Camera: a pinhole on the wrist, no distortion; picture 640 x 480 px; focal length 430.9 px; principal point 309.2 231.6 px. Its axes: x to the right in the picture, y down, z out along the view. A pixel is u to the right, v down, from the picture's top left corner.
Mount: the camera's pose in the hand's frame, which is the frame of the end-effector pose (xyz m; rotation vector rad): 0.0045 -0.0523 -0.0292 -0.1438 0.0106 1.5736
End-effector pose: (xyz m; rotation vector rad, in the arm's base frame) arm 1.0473 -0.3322 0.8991 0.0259 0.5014 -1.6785
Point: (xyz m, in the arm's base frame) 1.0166 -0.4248 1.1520
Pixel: 191 175
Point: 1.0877 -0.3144 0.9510
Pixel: 616 404
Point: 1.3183 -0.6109 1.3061
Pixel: 423 129
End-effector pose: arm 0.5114 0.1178 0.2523 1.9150 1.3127 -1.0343
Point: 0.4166 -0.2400 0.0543
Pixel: 339 221
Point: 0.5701 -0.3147 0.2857
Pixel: 554 450
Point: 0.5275 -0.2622 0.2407
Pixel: 498 398
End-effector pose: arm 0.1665 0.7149 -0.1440 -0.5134 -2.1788 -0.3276
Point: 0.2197 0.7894 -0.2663
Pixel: outside the picture
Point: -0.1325 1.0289 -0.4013
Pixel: 410 167
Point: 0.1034 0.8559 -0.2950
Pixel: 521 295
